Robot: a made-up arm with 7 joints.
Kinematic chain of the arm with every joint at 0, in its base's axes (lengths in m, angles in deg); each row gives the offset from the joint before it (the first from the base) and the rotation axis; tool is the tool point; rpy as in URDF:
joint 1: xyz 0 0 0.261 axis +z
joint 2: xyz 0 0 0 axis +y
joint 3: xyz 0 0 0.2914 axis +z
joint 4: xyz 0.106 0 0 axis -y
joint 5: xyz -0.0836 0 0.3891 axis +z
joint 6: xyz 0 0 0 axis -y
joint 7: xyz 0.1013 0 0 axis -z
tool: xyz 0 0 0 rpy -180 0 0
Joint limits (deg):
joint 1: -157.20..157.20
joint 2: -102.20..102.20
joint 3: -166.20..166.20
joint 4: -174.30..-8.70
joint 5: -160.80..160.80
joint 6: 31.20..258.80
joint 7: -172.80..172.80
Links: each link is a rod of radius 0.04 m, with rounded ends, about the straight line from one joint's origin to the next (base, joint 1, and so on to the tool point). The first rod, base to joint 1, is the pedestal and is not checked.
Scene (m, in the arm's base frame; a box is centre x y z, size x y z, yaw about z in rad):
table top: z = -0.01
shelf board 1: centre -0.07 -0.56 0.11 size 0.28 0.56 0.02 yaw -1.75
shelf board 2: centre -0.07 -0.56 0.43 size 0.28 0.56 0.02 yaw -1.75
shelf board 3: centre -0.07 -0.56 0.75 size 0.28 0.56 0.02 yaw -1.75
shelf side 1: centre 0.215 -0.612 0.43 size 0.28 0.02 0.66 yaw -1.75
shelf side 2: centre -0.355 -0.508 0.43 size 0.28 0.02 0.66 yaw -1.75
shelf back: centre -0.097 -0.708 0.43 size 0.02 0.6 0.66 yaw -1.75
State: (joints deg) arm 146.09 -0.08 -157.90 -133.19 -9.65 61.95 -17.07
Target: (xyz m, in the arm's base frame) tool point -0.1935 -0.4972 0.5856
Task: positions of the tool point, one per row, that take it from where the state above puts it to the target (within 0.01 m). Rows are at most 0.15 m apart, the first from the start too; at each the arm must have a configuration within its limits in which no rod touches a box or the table.
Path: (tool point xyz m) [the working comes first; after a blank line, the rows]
Joints at the target: 55.04 10.73 -166.20 -103.23 -17.72 64.53 -17.07
Straight joint move there: touches shelf board 2, shelf side 1.

1: 0.3965 -0.2191 0.2852
2: 0.2980 -0.3011 0.3189
3: 0.1842 -0.3459 0.3515
4: 0.0686 -0.3515 0.3823
5: -0.0001 -0.3520 0.4338
6: -0.0635 -0.3326 0.4855
7: -0.1147 -0.2965 0.5366
8: -0.1486 -0.2492 0.5856
9: -0.1692 -0.3285 0.6017
10: -0.1848 -0.4124 0.6020
11: -0.1935 -0.4972 0.5856

